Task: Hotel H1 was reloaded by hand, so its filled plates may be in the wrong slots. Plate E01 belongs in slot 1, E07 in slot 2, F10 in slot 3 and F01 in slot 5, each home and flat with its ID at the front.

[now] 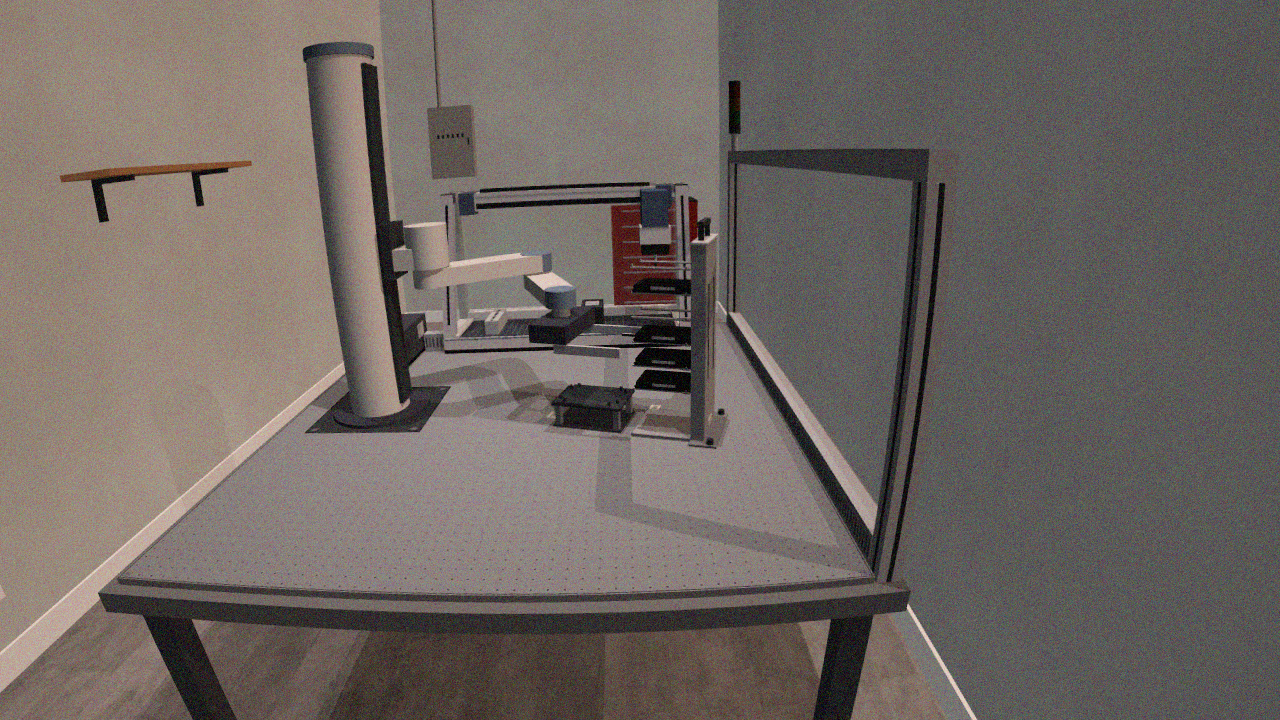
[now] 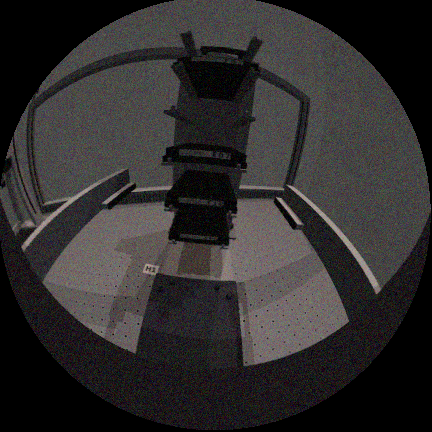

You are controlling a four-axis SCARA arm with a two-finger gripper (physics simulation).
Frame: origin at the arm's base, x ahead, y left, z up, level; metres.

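Seen in the pictures: gripper, fingertip midpoint: (image 1: 631,341) (image 2: 203,181); arm's base, link origin: (image 1: 382,412).
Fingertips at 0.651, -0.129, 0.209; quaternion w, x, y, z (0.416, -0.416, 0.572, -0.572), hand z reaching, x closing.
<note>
Offsets run from my fingertips to a thing's top centre, as dx, dy, dz. "spot": to the spot under its first point. Level surfaces: height alone.
Hotel H1 (image 1: 704,358) stands upright at the right, its H1 tag {spot: +0.051, +0.089, -0.196} (image 2: 150,269) on the base. Four dark plates lie in it: a top plate {+0.077, -0.021, +0.134} (image 1: 662,286) (image 2: 216,80), then an empty pair of ledges {spot: +0.037, +0.028, +0.064} (image 2: 175,114), then three closely stacked plates: upper {+0.077, -0.021, +0.028} (image 1: 662,334) (image 2: 200,161), middle (image 1: 662,359) (image 2: 202,187) and lowest {+0.077, -0.021, -0.079} (image 1: 662,381) (image 2: 200,222). All look level. Front labels show on the lower three, but the IDs are too dark and blurred to read surely. My gripper (image 1: 627,342) (image 2: 203,181) is open and empty, its fingers pointing at the hotel, just in front of the stack.
A low dark stand (image 1: 592,396) (image 2: 192,305) is on the table {dz -0.196} (image 1: 447,501) in front of the hotel, below the gripper. The arm's column (image 1: 353,232) stands at the left. A gantry frame (image 1: 554,197) is behind. A framed clear panel (image 1: 908,358) runs along the right edge.
</note>
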